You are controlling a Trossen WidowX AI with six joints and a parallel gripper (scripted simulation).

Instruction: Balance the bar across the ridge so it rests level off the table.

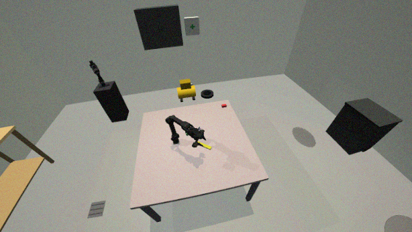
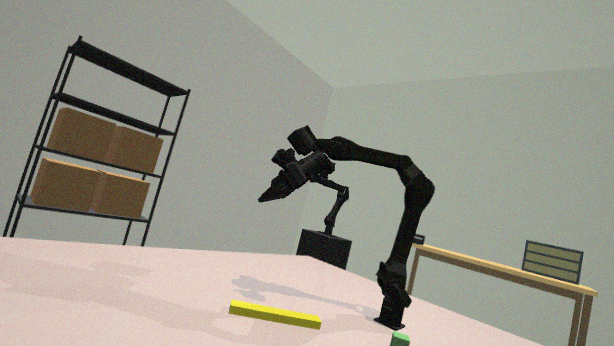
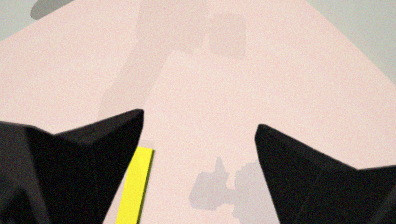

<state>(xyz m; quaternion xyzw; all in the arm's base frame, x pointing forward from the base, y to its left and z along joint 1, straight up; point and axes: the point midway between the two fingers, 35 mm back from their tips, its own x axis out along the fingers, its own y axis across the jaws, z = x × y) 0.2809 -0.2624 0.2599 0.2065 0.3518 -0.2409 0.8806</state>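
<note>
Right now my gripper tip is 230 mm above the long yellow bar, 150 mm to the right of it and 10 mm short of it. Also, from my gripper tip: green ridge block: 360 mm to the left, 220 mm below, 150 mm behind; red block: 770 mm to the left, 440 mm ahead, 220 mm below.
</note>
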